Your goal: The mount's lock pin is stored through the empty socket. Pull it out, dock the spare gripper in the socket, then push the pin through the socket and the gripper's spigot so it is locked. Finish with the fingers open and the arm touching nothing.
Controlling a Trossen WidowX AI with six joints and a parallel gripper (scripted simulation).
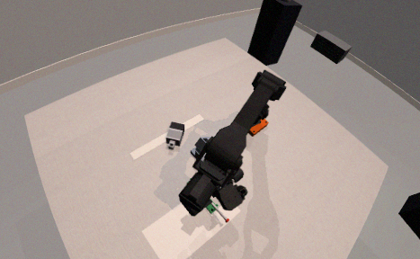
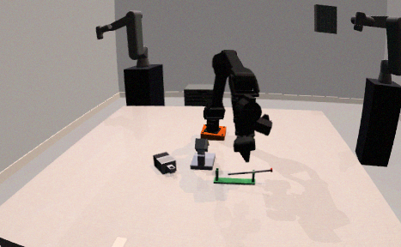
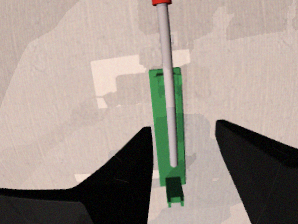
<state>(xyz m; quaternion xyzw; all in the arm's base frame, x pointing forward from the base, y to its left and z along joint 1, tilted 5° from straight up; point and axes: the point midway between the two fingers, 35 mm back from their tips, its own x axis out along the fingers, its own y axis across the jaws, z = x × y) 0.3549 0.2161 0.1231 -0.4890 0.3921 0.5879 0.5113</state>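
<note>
Right now my gripper tip is 4 cm to the left of the green pin rest and 7 cm above it. The rest, counted from my gripper tip: spare gripper (1 cm behind, 29 cm to the right, 7 cm below); grey mount (8 cm behind, 18 cm to the right, 4 cm below).
</note>
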